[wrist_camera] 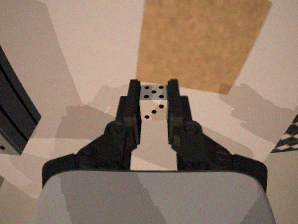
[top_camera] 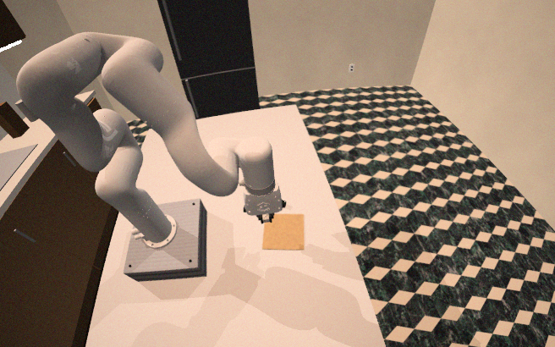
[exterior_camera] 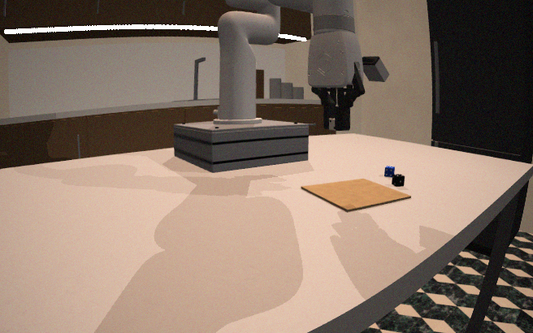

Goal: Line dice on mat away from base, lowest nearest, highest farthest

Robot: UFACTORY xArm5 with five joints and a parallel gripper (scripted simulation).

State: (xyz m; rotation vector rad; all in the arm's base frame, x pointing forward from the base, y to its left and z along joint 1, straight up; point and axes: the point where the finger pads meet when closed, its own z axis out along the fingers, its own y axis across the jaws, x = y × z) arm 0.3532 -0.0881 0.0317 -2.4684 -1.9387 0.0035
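The tan mat lies 12 cm below my hand, 5 cm ahead of it and 1 cm to the right of it. The rest, counted from my hand: black die: 11 cm below, 9 cm to the left, 9 cm ahead; blue die: 16 cm to the left, 11 cm below, 4 cm ahead; white die: 1 cm below.
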